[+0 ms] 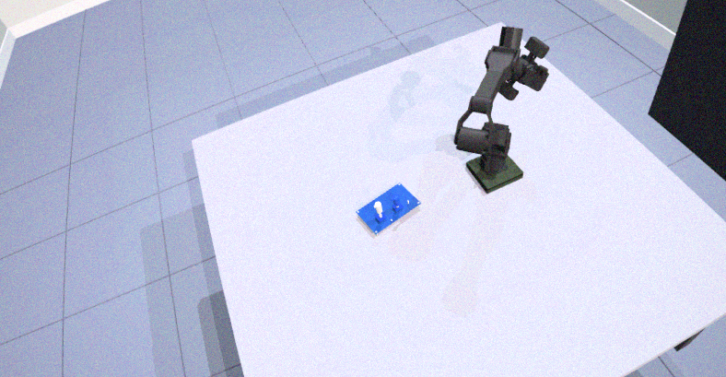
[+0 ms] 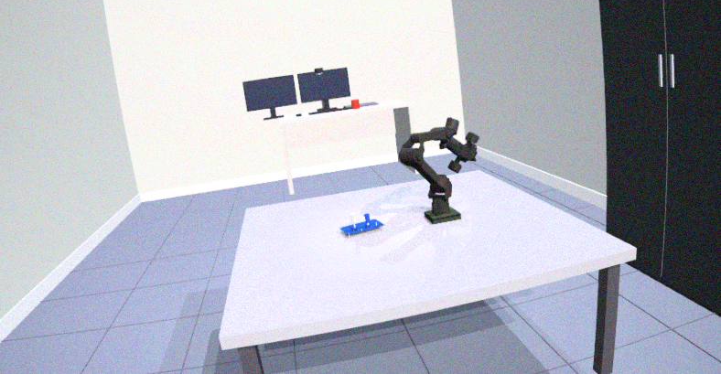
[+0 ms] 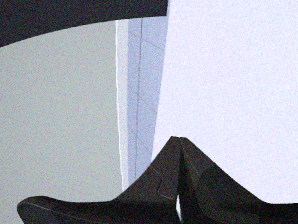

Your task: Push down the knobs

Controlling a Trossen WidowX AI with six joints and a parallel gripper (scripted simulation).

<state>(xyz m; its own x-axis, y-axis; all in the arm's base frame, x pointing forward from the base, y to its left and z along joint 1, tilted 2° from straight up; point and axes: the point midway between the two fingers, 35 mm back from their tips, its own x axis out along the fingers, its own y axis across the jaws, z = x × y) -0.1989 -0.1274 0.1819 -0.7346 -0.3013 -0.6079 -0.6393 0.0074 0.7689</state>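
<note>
Now: gripper tip 590 mm short of the white knob, 160 mm to the right of it and 110 mm above it.
</note>
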